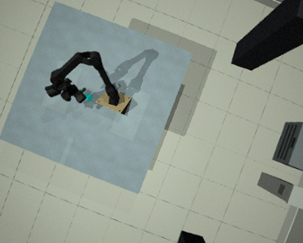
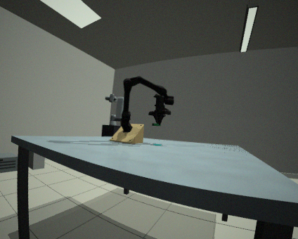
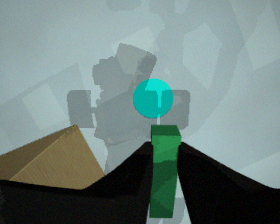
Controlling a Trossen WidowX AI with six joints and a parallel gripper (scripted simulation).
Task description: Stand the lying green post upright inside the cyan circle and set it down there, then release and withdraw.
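My gripper tip is 150 mm above the cyan circle. Round my gripper tip: green post: 10 mm behind, 20 mm to the right.
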